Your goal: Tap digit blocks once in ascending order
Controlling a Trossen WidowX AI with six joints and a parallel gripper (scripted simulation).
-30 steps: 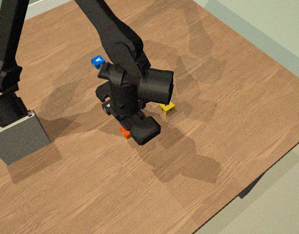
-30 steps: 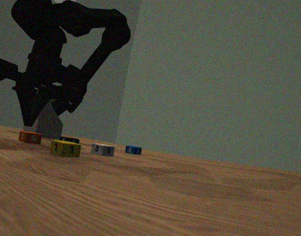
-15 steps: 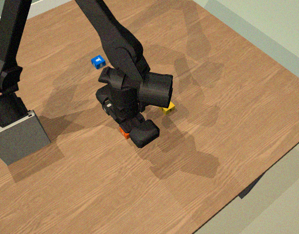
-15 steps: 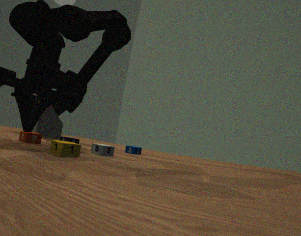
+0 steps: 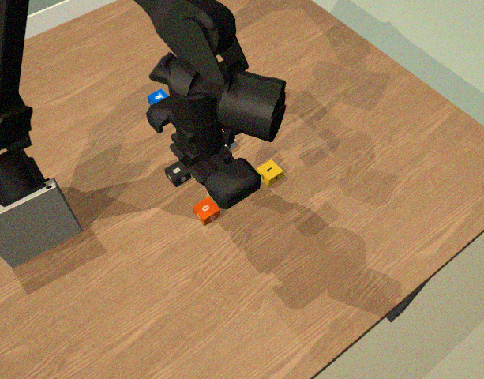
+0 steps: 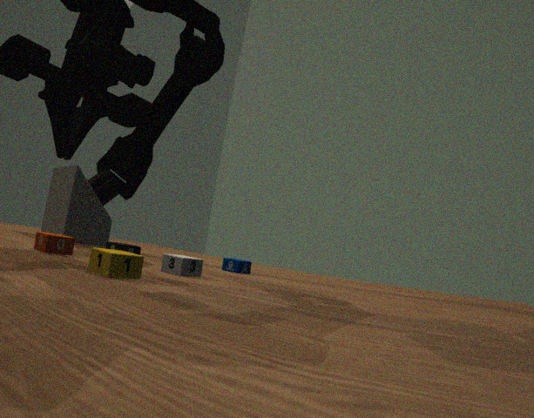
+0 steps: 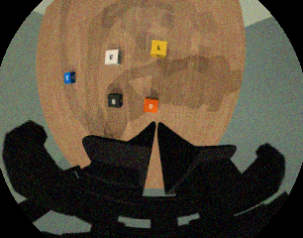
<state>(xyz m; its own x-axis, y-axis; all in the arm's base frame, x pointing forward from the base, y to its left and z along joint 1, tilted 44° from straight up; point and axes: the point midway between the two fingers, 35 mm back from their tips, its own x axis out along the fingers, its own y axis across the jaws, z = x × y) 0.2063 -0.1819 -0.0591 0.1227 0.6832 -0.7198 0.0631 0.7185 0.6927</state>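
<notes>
The yellow block marked 1 is 13 cm ahead of my gripper tip and 9 cm below it. The rest, counted from my gripper tip: orange block: 1 cm to the left, 9 cm below; black block: 1 cm ahead, 10 cm to the left, 9 cm below; white block marked 3: 11 cm ahead, 10 cm to the left, 9 cm below.
</notes>
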